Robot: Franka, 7 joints.
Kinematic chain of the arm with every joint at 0, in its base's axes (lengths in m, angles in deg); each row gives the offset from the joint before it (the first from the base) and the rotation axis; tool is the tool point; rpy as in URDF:
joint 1: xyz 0 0 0.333 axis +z
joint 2: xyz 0 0 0 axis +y
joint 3: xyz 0 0 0.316 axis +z
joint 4: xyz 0.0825 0 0 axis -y
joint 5: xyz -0.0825 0 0.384 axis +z
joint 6: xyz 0 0 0 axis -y
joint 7: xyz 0.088 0 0 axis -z
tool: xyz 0 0 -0.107 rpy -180 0 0
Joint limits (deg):
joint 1: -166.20..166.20
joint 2: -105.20..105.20
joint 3: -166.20..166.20
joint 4: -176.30..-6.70
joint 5: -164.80..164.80
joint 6: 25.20..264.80
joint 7: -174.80..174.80
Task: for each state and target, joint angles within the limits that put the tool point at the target. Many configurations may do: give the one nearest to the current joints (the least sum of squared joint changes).
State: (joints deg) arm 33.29 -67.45 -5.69 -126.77 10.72 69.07 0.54
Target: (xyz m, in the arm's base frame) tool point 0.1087 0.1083 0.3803
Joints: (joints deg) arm 36.98 -56.81 -1.47 -167.71 10.38 64.00 0.54
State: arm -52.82 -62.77 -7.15 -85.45 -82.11 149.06 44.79
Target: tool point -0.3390 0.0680 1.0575
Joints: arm -43.42 -60.78 -21.76 -65.47 -81.36 145.11 44.79
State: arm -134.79 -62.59 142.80 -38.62 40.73 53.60 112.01
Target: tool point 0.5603 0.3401 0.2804
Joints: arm -134.73 -61.90 142.68 -48.60 37.63 41.55 112.01
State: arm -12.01 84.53 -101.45 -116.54 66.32 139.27 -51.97
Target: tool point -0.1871 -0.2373 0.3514
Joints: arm -0.48 87.05 -102.96 -170.16 62.56 128.16 -51.97
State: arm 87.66 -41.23 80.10 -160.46 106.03 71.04 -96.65
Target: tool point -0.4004 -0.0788 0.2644
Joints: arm 91.85 -41.18 85.93 -151.86 108.03 71.43 -96.65
